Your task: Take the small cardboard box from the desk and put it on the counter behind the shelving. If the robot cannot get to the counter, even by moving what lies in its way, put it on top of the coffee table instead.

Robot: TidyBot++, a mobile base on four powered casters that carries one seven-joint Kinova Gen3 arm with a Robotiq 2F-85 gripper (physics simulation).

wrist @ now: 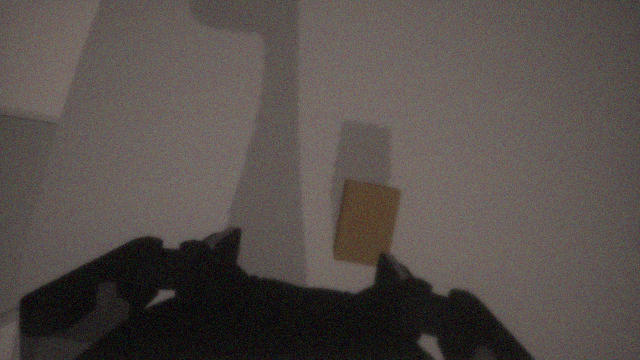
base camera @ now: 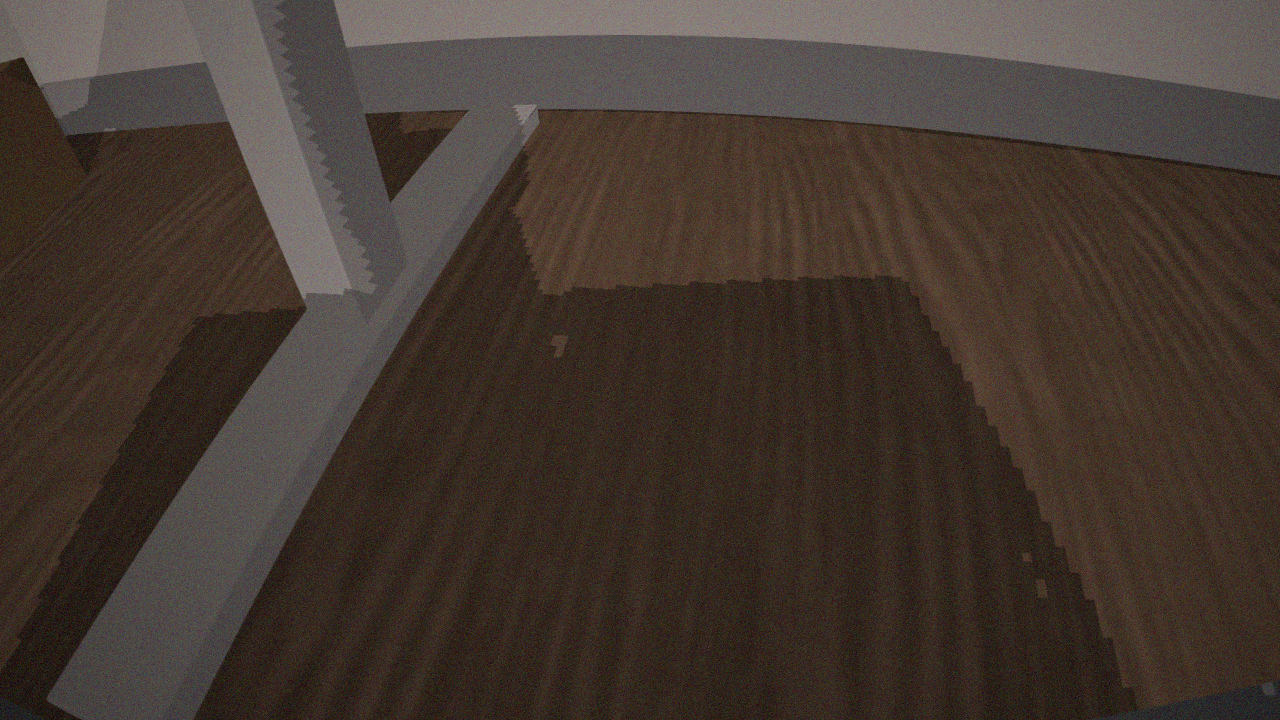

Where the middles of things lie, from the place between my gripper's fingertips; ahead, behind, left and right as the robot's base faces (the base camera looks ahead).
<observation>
Now: the cardboard box (wrist: 367,216) 6 cm to the right of my hand and 16 cm below it.
</observation>
